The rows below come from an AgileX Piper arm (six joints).
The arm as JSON. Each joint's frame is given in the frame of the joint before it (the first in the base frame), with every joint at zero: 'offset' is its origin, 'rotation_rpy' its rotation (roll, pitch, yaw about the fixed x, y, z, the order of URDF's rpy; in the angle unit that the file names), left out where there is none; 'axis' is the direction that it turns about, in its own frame. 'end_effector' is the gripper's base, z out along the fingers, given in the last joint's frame.
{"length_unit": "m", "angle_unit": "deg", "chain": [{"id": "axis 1", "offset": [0.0, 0.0, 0.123], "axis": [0.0, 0.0, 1.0]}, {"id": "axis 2", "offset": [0.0, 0.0, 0.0], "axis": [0.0, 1.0, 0.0]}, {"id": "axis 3", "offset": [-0.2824, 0.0, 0.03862], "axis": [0.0, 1.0, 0.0]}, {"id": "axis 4", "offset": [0.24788, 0.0, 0.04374], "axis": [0.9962, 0.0, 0.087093]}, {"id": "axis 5", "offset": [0.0, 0.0, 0.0], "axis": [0.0, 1.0, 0.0]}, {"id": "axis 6", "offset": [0.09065, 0.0, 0.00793], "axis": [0.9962, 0.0, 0.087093]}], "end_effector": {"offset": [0.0, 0.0, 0.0], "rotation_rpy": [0.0, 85.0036, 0.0]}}
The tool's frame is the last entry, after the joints.
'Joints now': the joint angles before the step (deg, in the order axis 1, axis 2, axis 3, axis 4, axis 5, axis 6). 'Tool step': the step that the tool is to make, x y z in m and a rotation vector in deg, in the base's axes. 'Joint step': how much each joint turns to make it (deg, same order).
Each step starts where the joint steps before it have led.
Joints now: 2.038, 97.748, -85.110, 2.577, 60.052, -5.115
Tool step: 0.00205, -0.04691, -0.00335, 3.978, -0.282, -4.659
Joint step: -8.674, 0.688, 0.000, 6.053, -0.364, -5.299
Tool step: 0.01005, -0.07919, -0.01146, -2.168, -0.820, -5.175
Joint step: -11.589, 5.154, -4.346, 0.870, -1.099, -7.333
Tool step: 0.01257, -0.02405, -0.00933, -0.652, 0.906, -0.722
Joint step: -2.619, 4.530, -4.595, -0.253, 0.973, -1.855
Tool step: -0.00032, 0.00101, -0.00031, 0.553, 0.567, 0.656
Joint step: -0.001, 0.119, -0.186, 0.530, 0.898, -0.644
